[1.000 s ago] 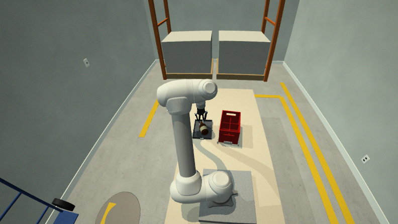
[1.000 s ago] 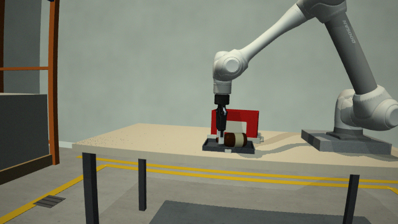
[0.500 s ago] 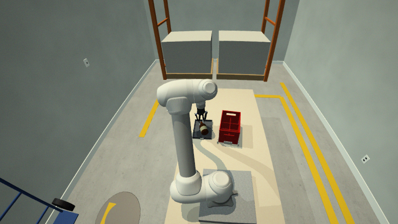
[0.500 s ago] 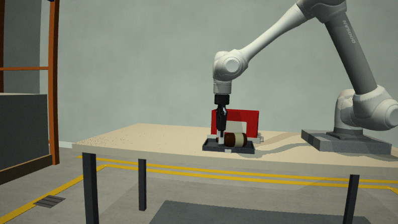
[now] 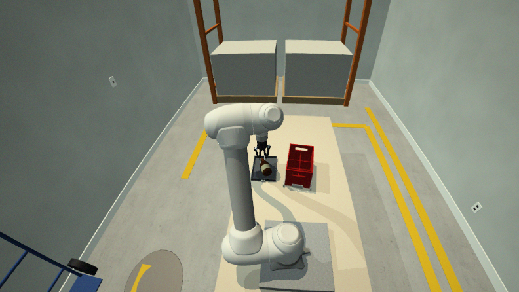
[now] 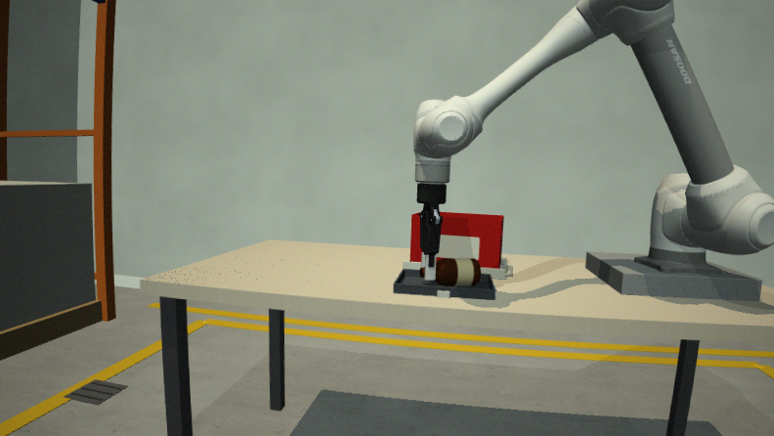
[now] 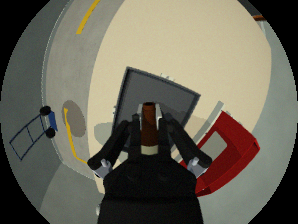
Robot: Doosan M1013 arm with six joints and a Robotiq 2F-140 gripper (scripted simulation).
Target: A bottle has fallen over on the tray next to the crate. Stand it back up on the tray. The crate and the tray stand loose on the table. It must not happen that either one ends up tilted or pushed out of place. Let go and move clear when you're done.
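My hand is 6 cm past the bottle, 2 cm above it and 1 cm to the left of it. The rest, counted from my hand: tray (5 cm below, 5 cm behind, 1 cm to the right); red crate (28 cm to the right, 11 cm behind, 2 cm above).
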